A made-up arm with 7 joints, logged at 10 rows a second.
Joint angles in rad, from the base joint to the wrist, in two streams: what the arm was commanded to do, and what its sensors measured. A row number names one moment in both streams.
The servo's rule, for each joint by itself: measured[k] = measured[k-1] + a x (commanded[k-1-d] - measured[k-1]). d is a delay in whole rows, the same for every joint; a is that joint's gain. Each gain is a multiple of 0.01, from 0.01 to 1. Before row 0 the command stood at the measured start. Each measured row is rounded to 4 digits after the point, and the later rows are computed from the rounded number. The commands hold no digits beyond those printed.
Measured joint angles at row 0:
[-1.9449 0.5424 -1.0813 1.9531 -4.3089 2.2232 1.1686]
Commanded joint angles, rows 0 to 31:
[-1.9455 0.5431 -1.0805 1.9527 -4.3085 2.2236 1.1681]
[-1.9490 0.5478 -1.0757 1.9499 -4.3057 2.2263 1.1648]
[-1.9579 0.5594 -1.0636 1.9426 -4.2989 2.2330 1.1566]
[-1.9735 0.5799 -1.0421 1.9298 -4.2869 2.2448 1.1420]
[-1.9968 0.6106 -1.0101 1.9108 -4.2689 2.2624 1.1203]
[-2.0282 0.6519 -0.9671 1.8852 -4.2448 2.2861 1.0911]
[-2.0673 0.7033 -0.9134 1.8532 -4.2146 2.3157 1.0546]
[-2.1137 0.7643 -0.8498 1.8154 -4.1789 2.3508 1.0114]
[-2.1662 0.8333 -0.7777 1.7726 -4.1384 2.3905 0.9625]
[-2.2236 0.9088 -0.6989 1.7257 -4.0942 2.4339 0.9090]
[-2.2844 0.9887 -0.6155 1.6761 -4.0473 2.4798 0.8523]
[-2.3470 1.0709 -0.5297 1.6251 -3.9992 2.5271 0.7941]
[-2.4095 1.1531 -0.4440 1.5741 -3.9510 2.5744 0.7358]
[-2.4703 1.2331 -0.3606 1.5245 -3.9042 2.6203 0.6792]
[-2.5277 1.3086 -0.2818 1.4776 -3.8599 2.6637 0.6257]
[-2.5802 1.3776 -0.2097 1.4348 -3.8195 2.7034 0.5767]
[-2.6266 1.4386 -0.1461 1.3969 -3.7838 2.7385 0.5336]
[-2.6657 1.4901 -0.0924 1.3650 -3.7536 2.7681 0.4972]
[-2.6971 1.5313 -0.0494 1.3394 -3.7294 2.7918 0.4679]
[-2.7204 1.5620 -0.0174 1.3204 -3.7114 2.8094 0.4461]
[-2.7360 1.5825 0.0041 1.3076 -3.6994 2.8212 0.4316]
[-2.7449 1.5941 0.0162 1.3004 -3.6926 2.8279 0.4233]
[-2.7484 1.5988 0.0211 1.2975 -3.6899 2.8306 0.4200]
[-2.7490 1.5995 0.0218 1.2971 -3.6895 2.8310 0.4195]
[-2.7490 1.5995 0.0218 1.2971 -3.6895 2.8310 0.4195]
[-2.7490 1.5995 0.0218 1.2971 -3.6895 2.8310 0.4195]
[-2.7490 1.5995 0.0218 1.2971 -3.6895 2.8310 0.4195]
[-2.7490 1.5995 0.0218 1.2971 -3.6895 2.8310 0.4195]
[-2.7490 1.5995 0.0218 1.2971 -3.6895 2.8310 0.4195]
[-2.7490 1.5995 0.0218 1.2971 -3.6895 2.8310 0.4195]
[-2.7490 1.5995 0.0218 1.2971 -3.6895 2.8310 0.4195]
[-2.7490 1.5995 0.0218 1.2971 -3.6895 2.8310 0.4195]
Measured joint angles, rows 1 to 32:
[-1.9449 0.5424 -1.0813 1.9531 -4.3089 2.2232 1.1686]
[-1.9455 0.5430 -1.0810 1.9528 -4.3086 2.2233 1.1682]
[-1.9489 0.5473 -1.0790 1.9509 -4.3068 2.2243 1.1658]
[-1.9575 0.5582 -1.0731 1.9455 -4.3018 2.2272 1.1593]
[-1.9729 0.5777 -1.0613 1.9353 -4.2924 2.2330 1.1470]
[-1.9958 0.6073 -1.0418 1.9194 -4.2776 2.2427 1.1280]
[-2.0269 0.6474 -1.0134 1.8972 -4.2569 2.2570 1.1018]
[-2.0657 0.6977 -0.9754 1.8686 -4.2303 2.2764 1.0683]
[-2.1118 0.7576 -0.9277 1.8340 -4.1979 2.3010 1.0279]
[-2.1640 0.8257 -0.8707 1.7941 -4.1604 2.3305 0.9815]
[-2.2212 0.9005 -0.8054 1.7496 -4.1187 2.3646 0.9300]
[-2.2819 0.9799 -0.7332 1.7018 -4.0737 2.4026 0.8748]
[-2.3444 1.0618 -0.6559 1.6519 -4.0268 2.4437 0.8175]
[-2.4069 1.1440 -0.5754 1.6013 -3.9790 2.4868 0.7595]
[-2.4678 1.2242 -0.4938 1.5514 -3.9319 2.5309 0.7025]
[-2.5253 1.3002 -0.4132 1.5034 -3.8865 2.5747 0.6480]
[-2.5780 1.3699 -0.3359 1.4588 -3.8443 2.6172 0.5974]
[-2.6247 1.4317 -0.2638 1.4186 -3.8062 2.6572 0.5521]
[-2.6641 1.4843 -0.1987 1.3838 -3.7731 2.6938 0.5131]
[-2.6958 1.5266 -0.1420 1.3549 -3.7456 2.7261 0.4810]
[-2.7194 1.5585 -0.0947 1.3325 -3.7241 2.7536 0.4562]
[-2.7353 1.5801 -0.0572 1.3163 -3.7085 2.7759 0.4387]
[-2.7445 1.5927 -0.0293 1.3060 -3.6985 2.7931 0.4278]
[-2.7482 1.5982 -0.0101 1.3005 -3.6931 2.8055 0.4223]
[-2.7490 1.5994 0.0020 1.2983 -3.6908 2.8139 0.4203]
[-2.7490 1.5995 0.0095 1.2975 -3.6900 2.8195 0.4197]
[-2.7490 1.5995 0.0142 1.2972 -3.6897 2.8233 0.4196]
[-2.7490 1.5995 0.0171 1.2971 -3.6896 2.8258 0.4195]
[-2.7490 1.5995 0.0189 1.2971 -3.6895 2.8275 0.4195]
[-2.7490 1.5995 0.0200 1.2971 -3.6895 2.8287 0.4195]
[-2.7490 1.5995 0.0207 1.2971 -3.6895 2.8295 0.4195]
[-2.7490 1.5995 0.0211 1.2971 -3.6895 2.8300 0.4195]
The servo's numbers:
d 1
a 0.96 0.90 0.38 0.65 0.63 0.33 0.71

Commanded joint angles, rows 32 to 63:
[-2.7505 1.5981 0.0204 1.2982 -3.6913 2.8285 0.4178]
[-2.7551 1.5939 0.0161 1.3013 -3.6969 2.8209 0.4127]
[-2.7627 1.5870 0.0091 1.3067 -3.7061 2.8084 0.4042]
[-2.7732 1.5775 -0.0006 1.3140 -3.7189 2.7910 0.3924]
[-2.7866 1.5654 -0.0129 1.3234 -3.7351 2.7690 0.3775]
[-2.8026 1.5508 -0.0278 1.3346 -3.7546 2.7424 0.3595]
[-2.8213 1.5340 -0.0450 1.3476 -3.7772 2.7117 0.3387]
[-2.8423 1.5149 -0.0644 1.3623 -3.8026 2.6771 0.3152]
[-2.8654 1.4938 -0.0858 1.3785 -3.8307 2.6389 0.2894]
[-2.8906 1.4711 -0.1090 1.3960 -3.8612 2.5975 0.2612]
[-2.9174 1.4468 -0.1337 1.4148 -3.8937 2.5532 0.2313]
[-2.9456 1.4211 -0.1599 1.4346 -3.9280 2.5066 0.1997]
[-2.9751 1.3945 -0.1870 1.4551 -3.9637 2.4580 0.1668]
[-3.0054 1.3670 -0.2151 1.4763 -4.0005 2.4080 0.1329]
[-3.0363 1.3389 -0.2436 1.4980 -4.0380 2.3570 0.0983]
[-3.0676 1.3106 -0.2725 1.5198 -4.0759 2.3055 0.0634]
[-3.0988 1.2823 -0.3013 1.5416 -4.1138 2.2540 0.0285]
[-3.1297 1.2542 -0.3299 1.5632 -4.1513 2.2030 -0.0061]
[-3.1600 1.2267 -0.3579 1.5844 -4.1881 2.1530 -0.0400]
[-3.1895 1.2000 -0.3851 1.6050 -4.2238 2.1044 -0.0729]
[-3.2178 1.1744 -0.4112 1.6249 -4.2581 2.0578 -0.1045]
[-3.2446 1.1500 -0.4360 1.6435 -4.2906 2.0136 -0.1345]
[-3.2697 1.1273 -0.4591 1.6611 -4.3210 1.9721 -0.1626]
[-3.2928 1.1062 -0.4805 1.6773 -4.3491 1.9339 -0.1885]
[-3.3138 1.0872 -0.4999 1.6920 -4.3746 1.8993 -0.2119]
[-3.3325 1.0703 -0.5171 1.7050 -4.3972 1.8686 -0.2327]
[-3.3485 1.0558 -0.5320 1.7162 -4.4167 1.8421 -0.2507]
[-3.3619 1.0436 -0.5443 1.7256 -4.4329 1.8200 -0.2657]
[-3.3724 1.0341 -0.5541 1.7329 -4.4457 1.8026 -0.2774]
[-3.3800 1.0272 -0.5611 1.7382 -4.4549 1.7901 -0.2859]
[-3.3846 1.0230 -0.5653 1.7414 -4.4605 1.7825 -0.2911]
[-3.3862 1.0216 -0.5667 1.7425 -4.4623 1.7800 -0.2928]
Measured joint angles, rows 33 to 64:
[-2.7490 1.5995 0.0214 1.2971 -3.6895 2.8303 0.4195]
[-2.7504 1.5982 0.0210 1.2978 -3.6906 2.8297 0.4183]
[-2.7549 1.5943 0.0191 1.3001 -3.6946 2.8268 0.4143]
[-2.7624 1.5877 0.0153 1.3044 -3.7018 2.8207 0.4071]
[-2.7728 1.5785 0.0093 1.3106 -3.7126 2.8109 0.3967]
[-2.7860 1.5667 0.0009 1.3189 -3.7268 2.7971 0.3831]
[-2.8019 1.5524 -0.0100 1.3291 -3.7443 2.7790 0.3663]
[-2.8205 1.5358 -0.0233 1.3411 -3.7650 2.7568 0.3467]
[-2.8414 1.5170 -0.0389 1.3549 -3.7887 2.7305 0.3243]
[-2.8644 1.4961 -0.0567 1.3702 -3.8152 2.7003 0.2995]
[-2.8896 1.4736 -0.0766 1.3870 -3.8442 2.6664 0.2723]
[-2.9163 1.4495 -0.0983 1.4051 -3.8754 2.6290 0.2432]
[-2.9444 1.4239 -0.1217 1.4243 -3.9085 2.5886 0.2123]
[-2.9739 1.3974 -0.1465 1.4443 -3.9433 2.5455 0.1800]
[-3.0041 1.3700 -0.1726 1.4651 -3.9793 2.5001 0.1466]
[-3.0350 1.3420 -0.1996 1.4865 -4.0163 2.4529 0.1123]
[-3.0663 1.3137 -0.2273 1.5081 -4.0538 2.4043 0.0776]
[-3.0975 1.2854 -0.2554 1.5299 -4.0916 2.3547 0.0427]
[-3.1284 1.2573 -0.2837 1.5515 -4.1292 2.3046 0.0081]
[-3.1587 1.2298 -0.3119 1.5729 -4.1663 2.2546 -0.0261]
[-3.1883 1.2030 -0.3397 1.5938 -4.2025 2.2050 -0.0593]
[-3.2166 1.1773 -0.3669 1.6140 -4.2375 2.1564 -0.0914]
[-3.2435 1.1527 -0.3932 1.6332 -4.2710 2.1093 -0.1220]
[-3.2687 1.1298 -0.4182 1.6513 -4.3025 2.0640 -0.1508]
[-3.2918 1.1086 -0.4419 1.6682 -4.3319 2.0211 -0.1776]
[-3.3129 1.0893 -0.4639 1.6837 -4.3588 1.9809 -0.2020]
[-3.3317 1.0722 -0.4841 1.6975 -4.3830 1.9438 -0.2238]
[-3.3478 1.0574 -0.5023 1.7097 -4.4042 1.9102 -0.2429]
[-3.3613 1.0450 -0.5183 1.7200 -4.4223 1.8804 -0.2591]
[-3.3720 1.0352 -0.5319 1.7284 -4.4370 1.8547 -0.2721]
[-3.3797 1.0280 -0.5430 1.7348 -4.4483 1.8334 -0.2819]
[-3.3844 1.0235 -0.5515 1.7391 -4.4560 1.8166 -0.2884]

